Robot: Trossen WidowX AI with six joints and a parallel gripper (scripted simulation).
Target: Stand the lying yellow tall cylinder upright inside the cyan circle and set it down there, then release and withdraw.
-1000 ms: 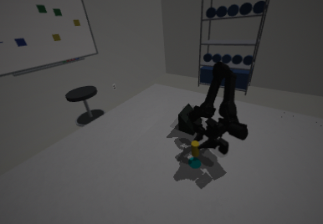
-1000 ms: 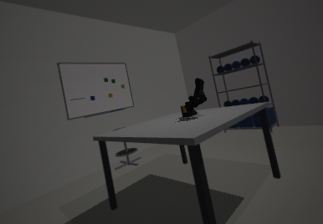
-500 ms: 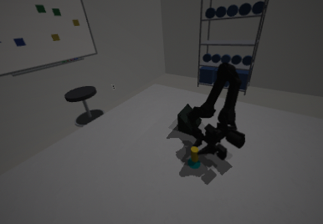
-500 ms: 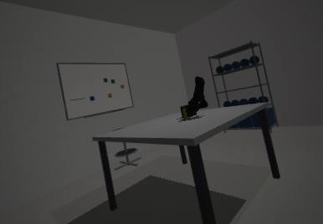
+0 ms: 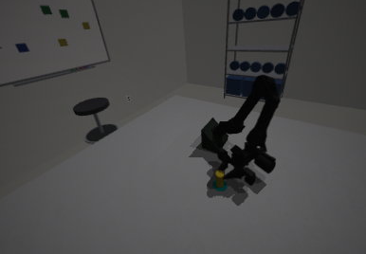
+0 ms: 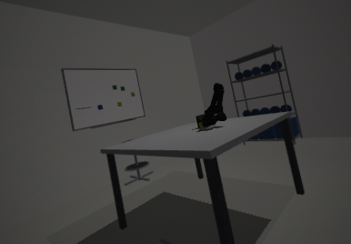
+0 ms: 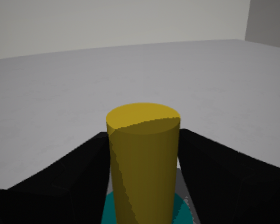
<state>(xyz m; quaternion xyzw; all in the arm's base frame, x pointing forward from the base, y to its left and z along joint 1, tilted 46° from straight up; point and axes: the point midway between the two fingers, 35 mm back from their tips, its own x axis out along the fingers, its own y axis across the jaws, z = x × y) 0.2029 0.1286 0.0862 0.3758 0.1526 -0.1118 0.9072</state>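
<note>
Right now my gripper tip is 20 mm above the yellow tall cylinder. The rest, counted from my gripper tip: cyan circle (60 mm below).
</note>
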